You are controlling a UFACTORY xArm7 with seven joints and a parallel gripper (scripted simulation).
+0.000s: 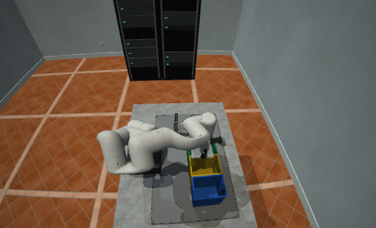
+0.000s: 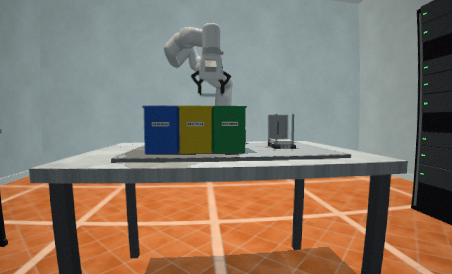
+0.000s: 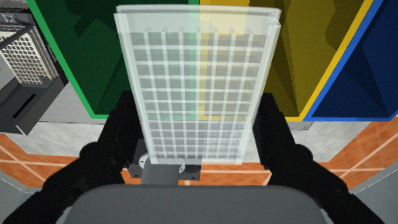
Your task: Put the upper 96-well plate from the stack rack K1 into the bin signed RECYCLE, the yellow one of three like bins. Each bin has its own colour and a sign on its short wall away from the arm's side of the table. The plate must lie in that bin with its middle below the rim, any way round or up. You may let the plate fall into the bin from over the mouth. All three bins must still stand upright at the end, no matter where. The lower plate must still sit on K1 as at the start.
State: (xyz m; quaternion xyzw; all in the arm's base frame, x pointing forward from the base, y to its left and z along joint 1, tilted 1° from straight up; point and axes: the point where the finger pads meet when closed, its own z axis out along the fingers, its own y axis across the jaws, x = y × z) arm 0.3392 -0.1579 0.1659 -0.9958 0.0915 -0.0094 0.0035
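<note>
Right now the yellow recycle bin is 70 mm to the right of my hand and 150 mm below it. Also, from my hand: green bin 30 mm ahead, 60 mm to the left, 150 mm below; blue bin 20 mm behind, 200 mm to the right, 150 mm below.
</note>
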